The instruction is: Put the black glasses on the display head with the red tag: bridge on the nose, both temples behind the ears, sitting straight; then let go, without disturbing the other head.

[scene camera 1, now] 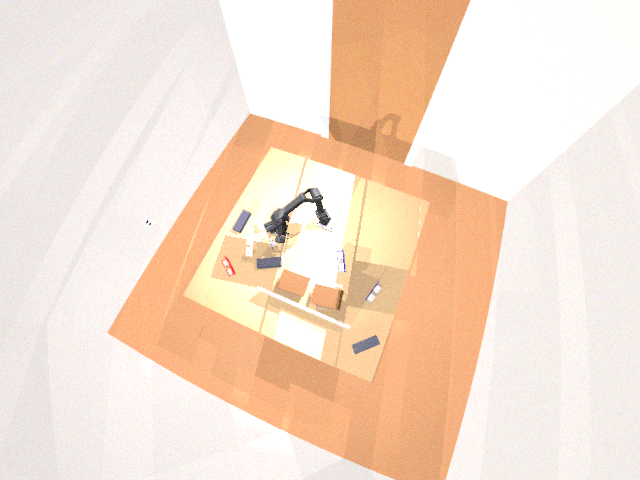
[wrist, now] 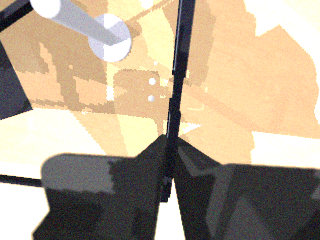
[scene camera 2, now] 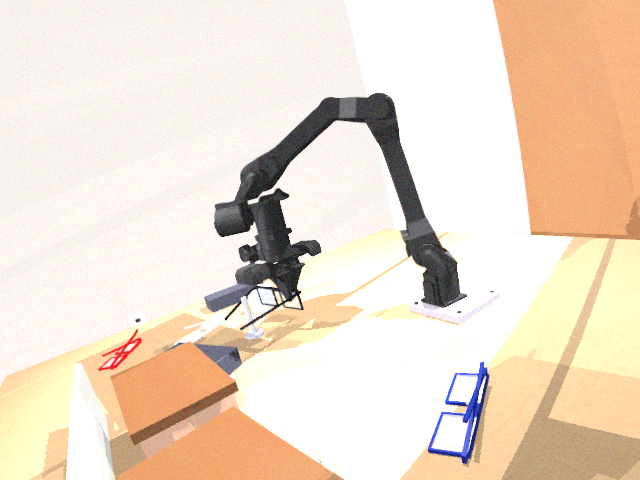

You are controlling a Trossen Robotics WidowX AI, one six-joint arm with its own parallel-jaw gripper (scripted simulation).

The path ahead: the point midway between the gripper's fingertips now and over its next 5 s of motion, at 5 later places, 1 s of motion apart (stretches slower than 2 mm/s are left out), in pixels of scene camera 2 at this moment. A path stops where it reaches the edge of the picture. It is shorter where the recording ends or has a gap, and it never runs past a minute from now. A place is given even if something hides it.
My gripper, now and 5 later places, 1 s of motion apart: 291, 301; 299, 300; 305, 299; 295, 276; 290, 278; 304, 279
